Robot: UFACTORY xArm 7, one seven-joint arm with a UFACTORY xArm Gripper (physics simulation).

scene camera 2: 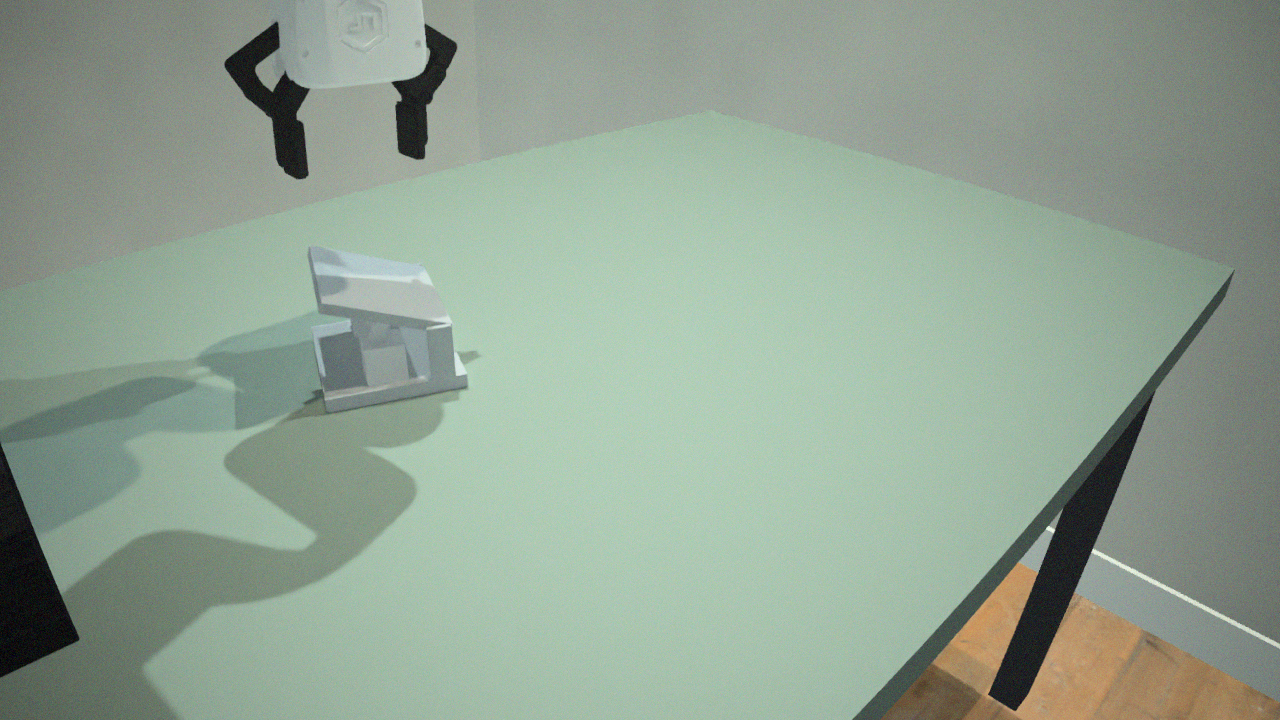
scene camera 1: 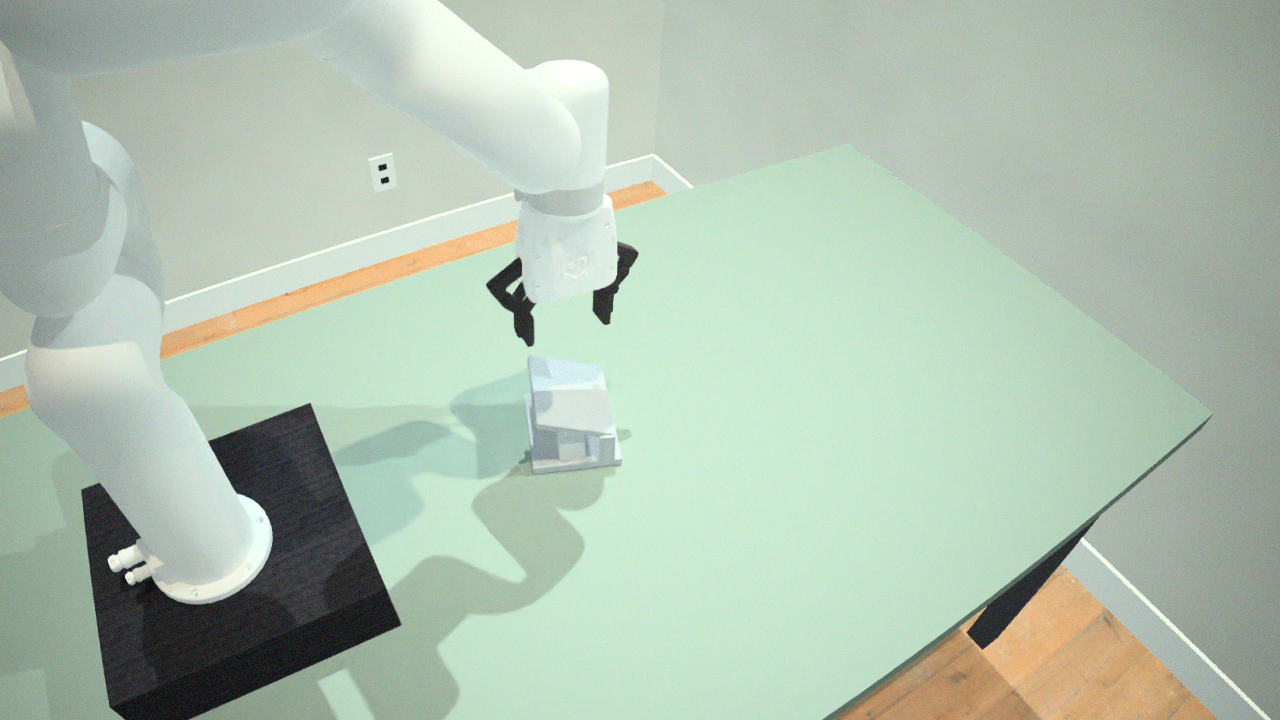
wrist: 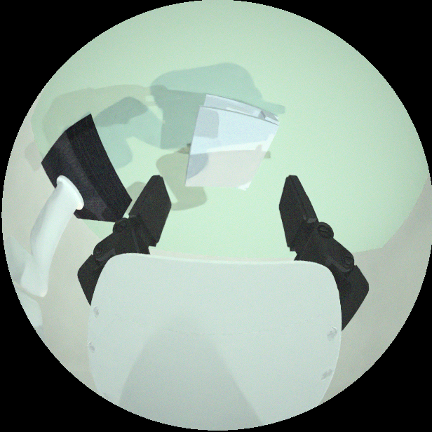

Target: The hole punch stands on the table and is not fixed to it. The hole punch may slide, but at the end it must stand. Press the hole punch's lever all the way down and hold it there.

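Pixels of known places: gripper, between the fingertips: (scene camera 2: 355, 165) (scene camera 1: 564, 328); arm's base, origin of its link: (scene camera 1: 212, 548).
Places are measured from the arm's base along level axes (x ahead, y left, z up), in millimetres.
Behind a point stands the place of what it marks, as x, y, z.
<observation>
The light grey hole punch stands upright on its base (scene camera 1: 577, 466) {397, -61, -71} (scene camera 2: 393, 394) {395, -60, -72} on the green table. Its lever (scene camera 1: 572, 407) {413, -27, -9} (scene camera 2: 380, 291) {417, -22, -9} (wrist: 227, 150), a broad sloping plate, is raised, with a gap between its high edge and the base. My gripper (scene camera 1: 569, 333) {428, 12, 77} (scene camera 2: 350, 167) {428, 12, 77} (wrist: 223, 188) is open, its two black fingers wide apart and pointing down, with nothing between them. It hangs above the table and apart from the lever; in scene camera 1 the fingers show behind the lever's far edge. In the wrist view the lever lies ahead of the fingertips.
The green table (scene camera 1: 850, 376) {791, -133, -78} (scene camera 2: 716, 358) {612, -189, -78} (wrist: 350, 125) bears the hole punch and the black base block (scene camera 1: 295, 483) {103, 33, 0} (scene camera 2: 22, 573) {126, -133, -24} (wrist: 95, 165) of the arm, left of the punch. The arm's shadows fall across the table around the punch. Grey walls stand behind the table.
</observation>
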